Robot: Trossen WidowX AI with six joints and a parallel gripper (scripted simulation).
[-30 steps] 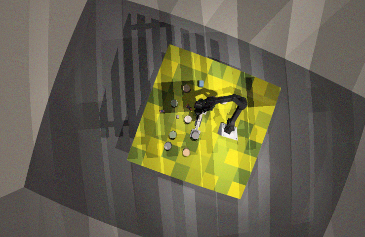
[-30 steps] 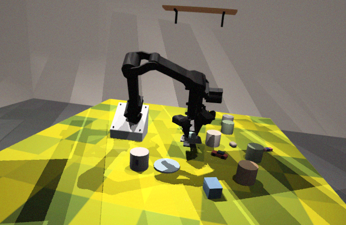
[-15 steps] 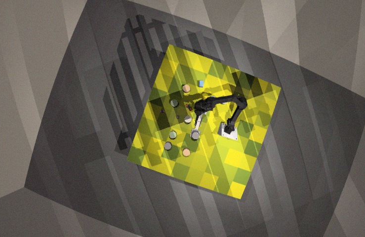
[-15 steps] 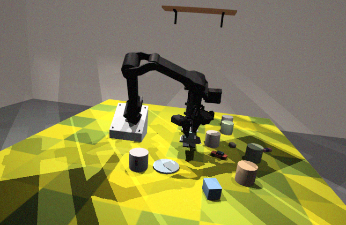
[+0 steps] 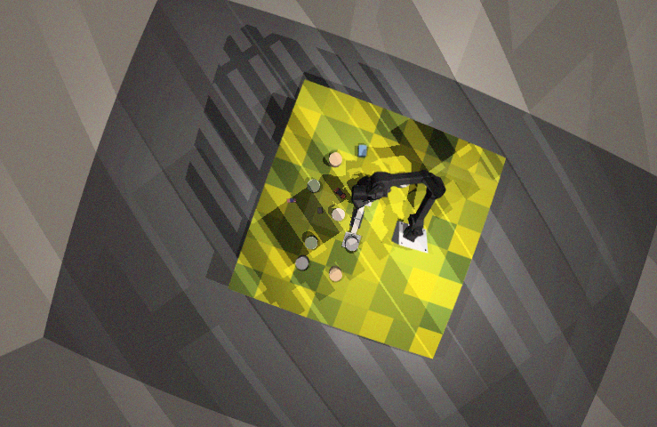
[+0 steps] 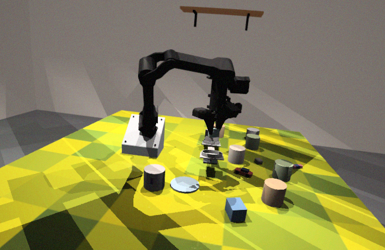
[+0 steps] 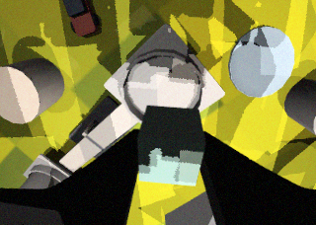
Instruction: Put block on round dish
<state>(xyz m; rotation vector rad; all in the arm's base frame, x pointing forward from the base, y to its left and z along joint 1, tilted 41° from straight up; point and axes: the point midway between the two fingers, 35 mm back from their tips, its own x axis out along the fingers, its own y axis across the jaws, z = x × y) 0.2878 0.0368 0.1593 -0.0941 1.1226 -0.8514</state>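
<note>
Right now the round dish is 60 mm behind my gripper tip, 130 mm to the right of it and 160 mm below it. The rest, counted from my gripper tip: small balance (20 mm behind, 120 mm to the left, 140 mm below); block (right at my gripper tip); red toy car (130 mm ahead, 40 mm to the left, 150 mm below).
</note>
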